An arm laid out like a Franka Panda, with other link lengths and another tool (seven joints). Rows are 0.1 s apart.
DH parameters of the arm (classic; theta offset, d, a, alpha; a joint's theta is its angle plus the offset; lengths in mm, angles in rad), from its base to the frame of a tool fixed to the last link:
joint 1: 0 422.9 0 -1.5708
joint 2: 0 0 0 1.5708
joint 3: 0 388.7 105.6 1.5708
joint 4: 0 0 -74.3 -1.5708
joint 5: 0 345.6 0 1.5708
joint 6: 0 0 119.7 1.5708
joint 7: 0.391 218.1 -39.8 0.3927
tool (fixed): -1.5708 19.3 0 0
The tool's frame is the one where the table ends.
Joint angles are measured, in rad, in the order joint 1, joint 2, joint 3, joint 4, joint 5, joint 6, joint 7. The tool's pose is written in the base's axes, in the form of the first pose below.
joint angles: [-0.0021, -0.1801, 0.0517, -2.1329, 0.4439, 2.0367, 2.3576]
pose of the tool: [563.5, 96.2, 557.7], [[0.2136, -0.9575, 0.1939], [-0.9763, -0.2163, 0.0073], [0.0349, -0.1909, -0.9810]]
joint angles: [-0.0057, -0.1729, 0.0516, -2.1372, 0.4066, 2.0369, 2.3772]
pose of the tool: [563.1, 88.7, 548.9], [[0.2068, -0.9622, 0.1772], [-0.9763, -0.2147, -0.0264], [0.0635, -0.1675, -0.9838]]
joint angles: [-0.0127, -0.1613, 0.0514, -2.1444, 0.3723, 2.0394, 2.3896]
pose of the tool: [563.0, 79.4, 537.0], [[0.2021, -0.9666, 0.1578], [-0.9752, -0.2134, -0.0580], [0.0898, -0.1422, -0.9858]]
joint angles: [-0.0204, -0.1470, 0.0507, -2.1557, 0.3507, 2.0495, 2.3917]
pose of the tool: [563.8, 70.9, 523.6], [[0.1991, -0.9697, 0.1416], [-0.9742, -0.2115, -0.0792], [0.1067, -0.1222, -0.9868]]
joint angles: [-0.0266, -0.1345, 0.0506, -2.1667, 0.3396, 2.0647, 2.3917]
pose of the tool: [565.3, 64.6, 512.7], [[0.1941, -0.9720, 0.1323], [-0.9740, -0.2070, -0.0917], [0.1165, -0.1111, -0.9870]]
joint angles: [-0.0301, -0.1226, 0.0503, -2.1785, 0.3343, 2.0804, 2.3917]
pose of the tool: [566.2, 60.4, 502.2], [[0.1893, -0.9742, 0.1231], [-0.9744, -0.2019, -0.0990], [0.1213, -0.1012, -0.9874]]
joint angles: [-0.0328, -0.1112, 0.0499, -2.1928, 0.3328, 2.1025, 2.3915]
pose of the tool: [567.6, 56.6, 491.8], [[0.1816, -0.9763, 0.1177], [-0.9754, -0.1940, -0.1042], [0.1246, -0.0959, -0.9876]]
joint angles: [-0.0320, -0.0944, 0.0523, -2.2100, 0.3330, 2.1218, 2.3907]
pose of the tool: [567.1, 56.8, 476.5], [[0.1820, -0.9780, 0.1023], [-0.9754, -0.1927, -0.1071], [0.1244, -0.0803, -0.9890]]
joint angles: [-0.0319, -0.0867, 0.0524, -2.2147, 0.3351, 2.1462, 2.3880]
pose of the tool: [571.5, 55.2, 473.6], [[0.1756, -0.9779, 0.1131], [-0.9761, -0.1880, -0.1095], [0.1283, -0.0911, -0.9875]]
